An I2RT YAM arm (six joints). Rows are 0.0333 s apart.
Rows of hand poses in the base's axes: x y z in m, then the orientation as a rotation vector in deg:
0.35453 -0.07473 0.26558 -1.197 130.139 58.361
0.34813 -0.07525 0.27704 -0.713 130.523 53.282
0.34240 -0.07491 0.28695 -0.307 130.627 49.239
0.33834 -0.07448 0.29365 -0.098 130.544 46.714
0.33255 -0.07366 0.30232 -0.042 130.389 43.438
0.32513 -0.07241 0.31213 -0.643 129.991 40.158
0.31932 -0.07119 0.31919 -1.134 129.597 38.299
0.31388 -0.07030 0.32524 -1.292 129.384 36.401
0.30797 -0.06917 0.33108 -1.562 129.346 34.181
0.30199 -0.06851 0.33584 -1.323 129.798 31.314
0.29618 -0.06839 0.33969 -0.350 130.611 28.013
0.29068 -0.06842 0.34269 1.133 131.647 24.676
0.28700 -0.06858 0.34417 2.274 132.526 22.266
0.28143 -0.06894 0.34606 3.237 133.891 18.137
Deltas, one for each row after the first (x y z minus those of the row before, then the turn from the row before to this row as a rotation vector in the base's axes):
-0.00640 -0.00052 0.01146 -3.349 -0.929 -2.079
-0.00573 0.00034 0.00991 -2.637 -0.827 -1.702
-0.00406 0.00043 0.00670 -1.636 -0.624 -1.061
-0.00579 0.00082 0.00867 -2.188 -0.862 -1.234
-0.00742 0.00125 0.00981 -2.344 -1.190 -0.827
-0.00581 0.00122 0.00706 -1.347 -0.843 -0.393
-0.00544 0.00089 0.00605 -1.322 -0.598 -0.602
-0.00591 0.00113 0.00584 -1.623 -0.494 -0.605
-0.00598 0.00066 0.00476 -2.018 -0.018 -1.106
-0.00581 0.00012 0.00385 -2.161 0.430 -1.709
-0.00550 -0.00003 0.00300 -2.059 0.785 -2.034
-0.00368 -0.00016 0.00148 -1.477 0.749 -1.488
-0.00557 -0.00036 0.00189 -2.804 1.095 -1.837

